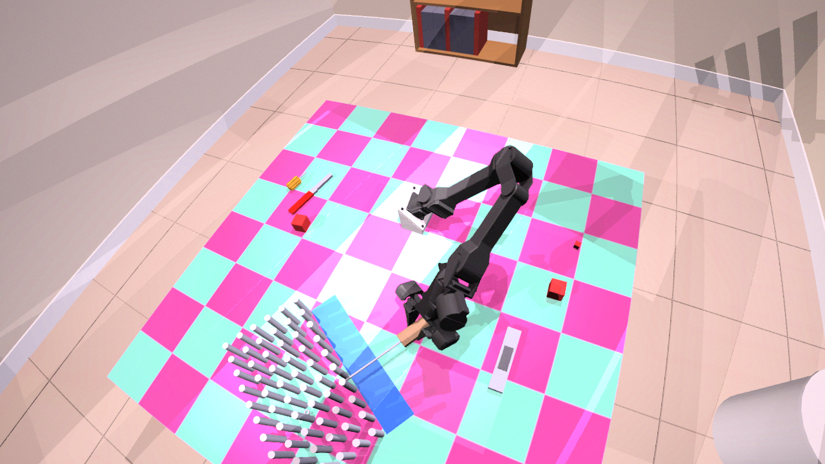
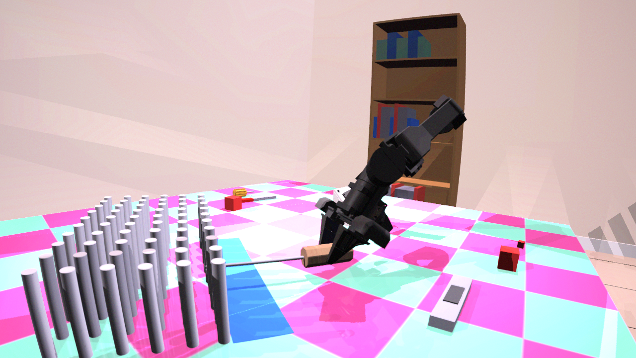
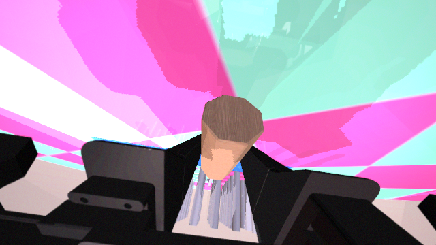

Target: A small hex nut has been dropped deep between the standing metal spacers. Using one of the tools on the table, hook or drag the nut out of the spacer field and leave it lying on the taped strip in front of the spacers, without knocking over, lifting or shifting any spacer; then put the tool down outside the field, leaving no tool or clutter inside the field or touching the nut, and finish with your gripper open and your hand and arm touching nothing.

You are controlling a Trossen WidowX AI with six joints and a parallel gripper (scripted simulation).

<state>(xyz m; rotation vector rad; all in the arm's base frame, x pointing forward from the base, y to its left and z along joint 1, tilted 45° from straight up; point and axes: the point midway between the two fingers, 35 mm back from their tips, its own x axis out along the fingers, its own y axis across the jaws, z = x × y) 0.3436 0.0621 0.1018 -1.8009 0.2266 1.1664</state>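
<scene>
My gripper tip is now 120 mm to the left of the blue taped strip, 100 mm short of it and 30 mm above it. Also, from my gripper tip: tiny red block (380 mm behind, 370 mm to the left, 20 mm below); then wooden-handled tool (80 mm ahead, 60 mm to the right); then grey-white block (230 mm to the left, 20 mm below, 10 mm behind).
</scene>
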